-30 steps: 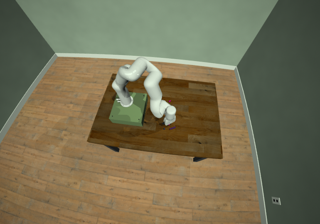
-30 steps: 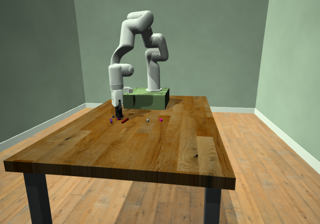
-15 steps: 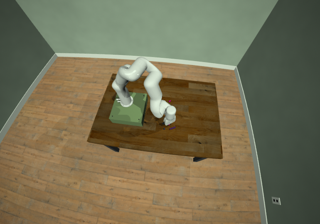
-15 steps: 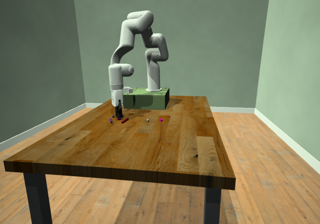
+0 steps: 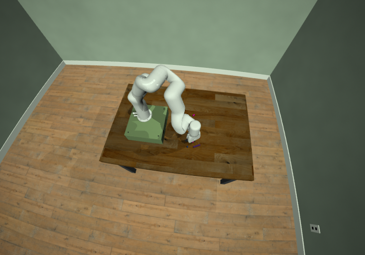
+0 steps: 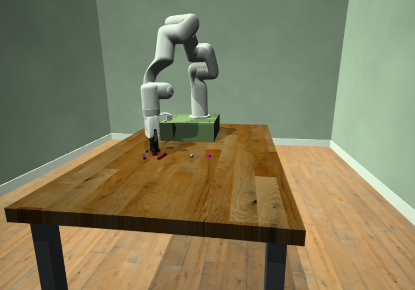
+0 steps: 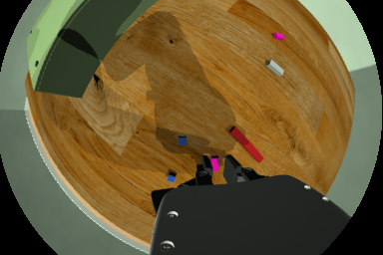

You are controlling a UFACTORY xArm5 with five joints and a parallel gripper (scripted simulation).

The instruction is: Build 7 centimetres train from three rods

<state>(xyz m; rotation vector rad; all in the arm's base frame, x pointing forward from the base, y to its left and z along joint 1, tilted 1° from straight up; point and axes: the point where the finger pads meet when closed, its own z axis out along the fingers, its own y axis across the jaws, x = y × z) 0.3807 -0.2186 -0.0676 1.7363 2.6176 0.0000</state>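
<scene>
My gripper is now 40 mm to the left of the purple rod, 30 mm short of it and 30 mm above it. Round my hand: red rod: 40 mm to the left, 40 mm ahead, 30 mm below; then grey rod: 170 mm to the left, 40 mm ahead, 30 mm below.
</scene>
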